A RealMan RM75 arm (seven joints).
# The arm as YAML. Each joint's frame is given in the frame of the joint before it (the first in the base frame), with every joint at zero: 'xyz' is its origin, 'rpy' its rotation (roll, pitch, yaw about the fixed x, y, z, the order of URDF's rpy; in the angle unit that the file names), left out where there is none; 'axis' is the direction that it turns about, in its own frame. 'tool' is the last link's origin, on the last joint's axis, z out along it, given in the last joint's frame.
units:
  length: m
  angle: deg
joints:
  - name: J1
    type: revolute
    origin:
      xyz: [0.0, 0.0, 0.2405]
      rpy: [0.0, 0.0, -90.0]
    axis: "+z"
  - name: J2
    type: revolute
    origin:
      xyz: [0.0, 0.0, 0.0]
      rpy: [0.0, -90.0, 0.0]
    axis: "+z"
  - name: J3
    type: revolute
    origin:
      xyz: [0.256, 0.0, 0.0]
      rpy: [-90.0, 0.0, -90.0]
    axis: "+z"
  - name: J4
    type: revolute
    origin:
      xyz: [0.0, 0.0, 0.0]
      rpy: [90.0, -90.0, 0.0]
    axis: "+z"
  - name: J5
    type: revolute
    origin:
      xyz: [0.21, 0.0, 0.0]
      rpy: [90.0, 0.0, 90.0]
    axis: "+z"
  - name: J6
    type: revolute
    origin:
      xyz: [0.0, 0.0, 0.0]
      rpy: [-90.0, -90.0, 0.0]
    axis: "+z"
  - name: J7
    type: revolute
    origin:
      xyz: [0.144, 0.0, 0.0]
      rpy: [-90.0, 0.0, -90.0]
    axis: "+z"
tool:
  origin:
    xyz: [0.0, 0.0, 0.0]
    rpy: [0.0, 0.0, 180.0]
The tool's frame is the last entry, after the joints.
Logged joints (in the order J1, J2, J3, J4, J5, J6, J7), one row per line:
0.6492 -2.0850 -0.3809 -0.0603 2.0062 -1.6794 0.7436
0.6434 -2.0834 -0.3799 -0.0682 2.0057 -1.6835 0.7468
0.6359 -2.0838 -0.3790 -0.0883 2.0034 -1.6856 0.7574
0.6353 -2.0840 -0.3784 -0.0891 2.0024 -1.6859 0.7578
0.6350 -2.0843 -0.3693 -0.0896 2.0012 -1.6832 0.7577
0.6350 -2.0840 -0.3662 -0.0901 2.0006 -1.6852 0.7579
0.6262 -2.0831 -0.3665 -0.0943 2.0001 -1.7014 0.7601
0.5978 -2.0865 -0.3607 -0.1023 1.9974 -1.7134 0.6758
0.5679 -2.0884 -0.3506 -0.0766 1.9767 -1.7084 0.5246
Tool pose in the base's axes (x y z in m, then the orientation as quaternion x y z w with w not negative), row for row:
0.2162 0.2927 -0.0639 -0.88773 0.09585 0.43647 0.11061
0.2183 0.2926 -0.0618 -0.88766 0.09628 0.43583 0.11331
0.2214 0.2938 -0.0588 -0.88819 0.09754 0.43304 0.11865
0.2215 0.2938 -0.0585 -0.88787 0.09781 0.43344 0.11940
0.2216 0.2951 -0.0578 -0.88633 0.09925 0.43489 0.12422
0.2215 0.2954 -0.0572 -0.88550 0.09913 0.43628 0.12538
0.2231 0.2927 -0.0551 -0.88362 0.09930 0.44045 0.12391
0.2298 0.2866 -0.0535 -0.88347 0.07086 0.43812 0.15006
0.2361 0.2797 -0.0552 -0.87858 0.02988 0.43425 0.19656
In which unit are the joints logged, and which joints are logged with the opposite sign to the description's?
The joints are logged in radians. Opposite sign: J2, J5.
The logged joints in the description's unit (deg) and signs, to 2 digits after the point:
37.20 119.46 -21.82 -3.45 -114.95 -96.22 42.61
36.86 119.37 -21.77 -3.91 -114.92 -96.46 42.79
36.43 119.39 -21.72 -5.06 -114.79 -96.58 43.40
36.40 119.40 -21.68 -5.11 -114.73 -96.59 43.42
36.38 119.42 -21.16 -5.13 -114.66 -96.44 43.41
36.38 119.40 -20.98 -5.16 -114.63 -96.55 43.42
35.88 119.35 -21.00 -5.40 -114.60 -97.48 43.55
34.25 119.55 -20.67 -5.86 -114.44 -98.17 38.72
32.54 119.66 -20.09 -4.39 -113.26 -97.88 30.06

